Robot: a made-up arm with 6 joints.
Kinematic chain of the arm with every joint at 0, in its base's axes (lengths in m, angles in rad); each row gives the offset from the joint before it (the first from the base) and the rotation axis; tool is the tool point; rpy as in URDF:
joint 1: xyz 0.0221 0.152 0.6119 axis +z
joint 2: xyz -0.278 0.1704 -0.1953 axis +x
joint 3: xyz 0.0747 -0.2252 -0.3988 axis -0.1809 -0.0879 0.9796
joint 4: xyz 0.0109 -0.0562 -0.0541 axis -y
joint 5: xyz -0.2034 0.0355 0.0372 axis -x
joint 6: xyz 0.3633 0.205 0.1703 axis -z
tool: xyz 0.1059 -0.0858 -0.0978 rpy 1.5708 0 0
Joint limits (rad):
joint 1: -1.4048..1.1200
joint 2: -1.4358..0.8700
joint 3: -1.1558..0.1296
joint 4: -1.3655..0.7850
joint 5: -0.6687..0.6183
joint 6: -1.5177..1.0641
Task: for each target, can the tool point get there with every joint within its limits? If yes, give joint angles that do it. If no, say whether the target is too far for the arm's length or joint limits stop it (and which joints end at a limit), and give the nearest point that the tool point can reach.
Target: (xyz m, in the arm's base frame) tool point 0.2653 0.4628 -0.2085
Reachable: yes | joints -0.3345 0.4945 -0.1721 -1.1779 -0.4611 -0.8727
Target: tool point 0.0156 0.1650 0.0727
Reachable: yes | joints -1.1189 0.3895 -0.5475 0.3855 -0.2252 0.2729
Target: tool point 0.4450 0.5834 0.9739
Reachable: no: joint limits stop it (at a limit: joint 1, joint 2, joint 5, joint 6) | nearest point 0.3250 0.1969 0.7649 | short by 0.455 m
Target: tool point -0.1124 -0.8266 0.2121
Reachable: no: joint limits stop it (at a limit: joint 3, joint 4, joint 5) | nearest point -0.0653 -0.4838 0.2732 | short by 0.351 m
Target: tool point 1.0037 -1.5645 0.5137
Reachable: no: too far | nearest point 0.3465 -0.4153 0.4538 | short by 1.325 m
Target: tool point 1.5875 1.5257 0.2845
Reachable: no: too far | nearest point 0.6119 0.6696 -0.0204 | short by 1.333 m
